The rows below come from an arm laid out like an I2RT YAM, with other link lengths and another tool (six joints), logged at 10 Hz.
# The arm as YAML. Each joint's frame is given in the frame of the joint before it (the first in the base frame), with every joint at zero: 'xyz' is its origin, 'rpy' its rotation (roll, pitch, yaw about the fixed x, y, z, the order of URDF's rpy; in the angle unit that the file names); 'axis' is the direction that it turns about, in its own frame. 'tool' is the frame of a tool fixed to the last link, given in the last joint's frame.
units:
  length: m
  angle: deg
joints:
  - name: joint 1
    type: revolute
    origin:
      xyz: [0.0, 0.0, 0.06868]
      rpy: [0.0, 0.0, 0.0]
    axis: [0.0, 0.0, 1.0]
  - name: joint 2
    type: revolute
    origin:
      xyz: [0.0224, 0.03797, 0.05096]
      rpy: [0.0, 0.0, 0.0]
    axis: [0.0, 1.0, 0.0]
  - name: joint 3
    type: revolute
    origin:
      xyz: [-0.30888, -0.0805, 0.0]
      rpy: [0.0, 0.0, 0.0]
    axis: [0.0, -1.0, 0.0]
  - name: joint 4
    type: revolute
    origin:
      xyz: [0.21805, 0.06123, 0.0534]
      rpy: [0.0, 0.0, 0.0]
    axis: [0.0, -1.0, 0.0]
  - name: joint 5
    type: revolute
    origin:
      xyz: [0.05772, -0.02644, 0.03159]
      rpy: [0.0, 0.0, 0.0]
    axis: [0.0, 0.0, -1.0]
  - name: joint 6
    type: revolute
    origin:
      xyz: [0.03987, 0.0, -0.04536]
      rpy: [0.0, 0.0, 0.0]
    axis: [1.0, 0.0, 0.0]
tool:
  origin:
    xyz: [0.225, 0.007, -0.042]
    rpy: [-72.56, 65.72, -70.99]
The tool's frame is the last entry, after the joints.
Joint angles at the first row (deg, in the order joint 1, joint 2, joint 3, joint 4, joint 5, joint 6):
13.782 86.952 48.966 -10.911 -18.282 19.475
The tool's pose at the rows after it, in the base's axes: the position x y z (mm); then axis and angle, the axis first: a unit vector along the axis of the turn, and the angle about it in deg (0 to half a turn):
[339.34 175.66 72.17 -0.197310 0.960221 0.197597 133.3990]
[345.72 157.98 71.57 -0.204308 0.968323 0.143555 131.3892]
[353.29 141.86 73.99 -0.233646 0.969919 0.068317 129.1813]
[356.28 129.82 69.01 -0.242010 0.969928 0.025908 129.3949]
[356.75 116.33 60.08 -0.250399 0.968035 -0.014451 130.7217]
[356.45 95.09 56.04 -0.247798 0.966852 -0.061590 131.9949]
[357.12 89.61 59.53 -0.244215 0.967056 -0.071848 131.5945]
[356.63 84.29 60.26 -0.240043 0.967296 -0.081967 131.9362]
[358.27 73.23 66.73 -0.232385 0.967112 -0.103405 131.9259]
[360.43 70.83 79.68 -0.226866 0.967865 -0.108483 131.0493]
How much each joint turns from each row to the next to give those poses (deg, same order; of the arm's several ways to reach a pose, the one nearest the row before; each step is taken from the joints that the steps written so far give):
0.015 -0.328 -0.610 0.505 1.201 -0.138
1.767 -1.803 -0.654 0.042 6.746 -0.832
4.263 -1.417 0.110 -0.327 9.733 -2.094
1.779 0.496 -0.075 -0.190 5.089 -0.828
1.302 1.185 -0.102 -0.500 4.444 -0.981
0.648 0.416 0.002 -1.340 5.071 -0.460
0.000 -0.627 -0.038 -0.280 1.165 0.008
0.054 -0.048 0.287 -0.805 1.143 0.238
-0.054 -0.479 0.956 -1.610 2.339 0.115
0.012 -1.186 1.728 -2.107 0.740 0.262

